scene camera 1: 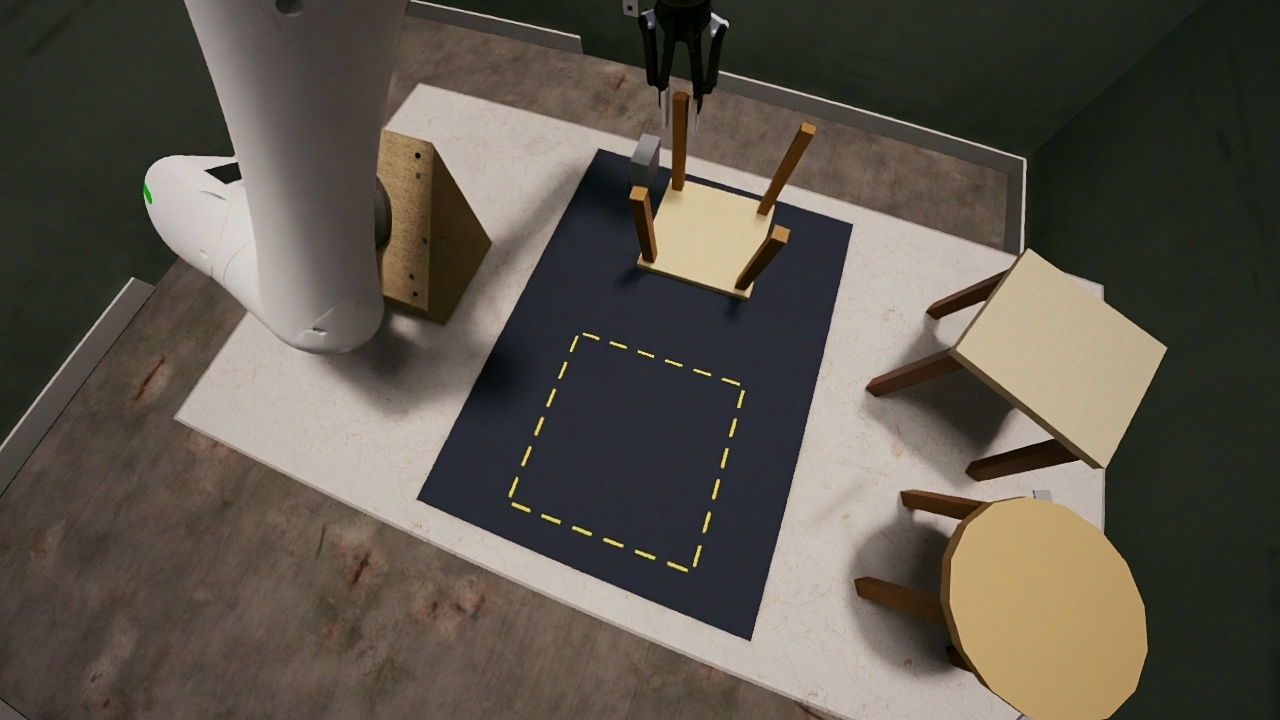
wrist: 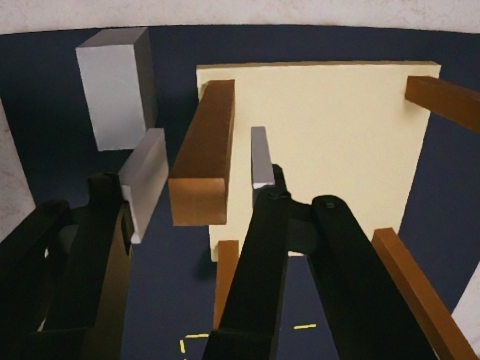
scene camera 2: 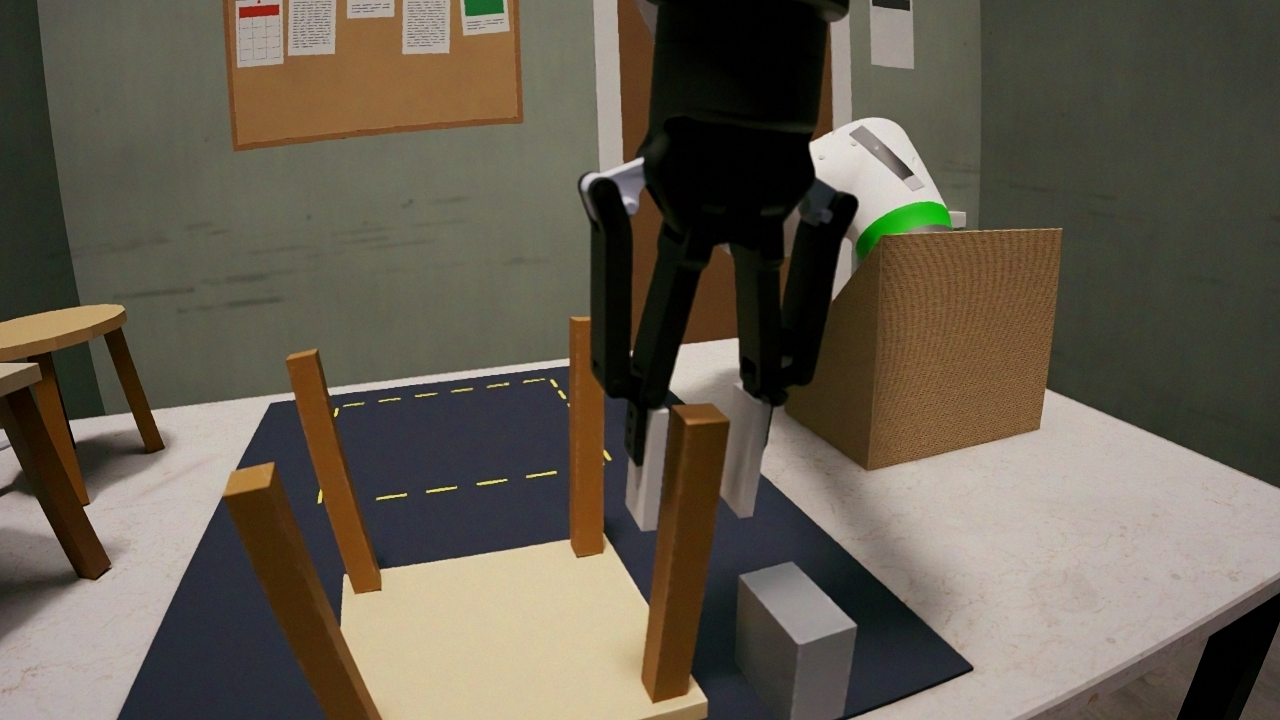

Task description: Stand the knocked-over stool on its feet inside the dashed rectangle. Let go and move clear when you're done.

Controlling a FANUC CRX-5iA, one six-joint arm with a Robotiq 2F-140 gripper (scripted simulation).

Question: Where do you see a dark mat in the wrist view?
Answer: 54,138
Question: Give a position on a dark mat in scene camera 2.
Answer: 412,445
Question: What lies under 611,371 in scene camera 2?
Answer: The gripper.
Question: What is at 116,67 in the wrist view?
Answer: A grey block.
